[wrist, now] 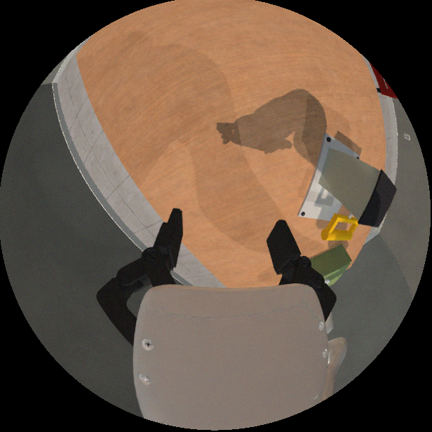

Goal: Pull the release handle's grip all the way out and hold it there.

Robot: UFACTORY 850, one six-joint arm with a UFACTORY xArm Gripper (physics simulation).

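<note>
The release handle's grip (338, 237) is a yellow loop at the right of the wrist view. It is beside the lower edge of a pale mounting plate (311, 206) with dark bolts, which carries a grey-beige housing (350, 182) with a black end (381, 200). How the grip joins the housing is too small to tell. My gripper (229, 226) is open and empty, with its black fingers wide apart. In the view, the grip is to the right of the right finger, apart from it.
A green block (332, 261) is below the yellow grip, partly hidden behind the right finger's linkage. The wooden surface (150, 100) carries the arm's shadow and is bordered by a pale tiled strip (92, 135) on the left. Part of a red object (384, 82) shows at the upper right.
</note>
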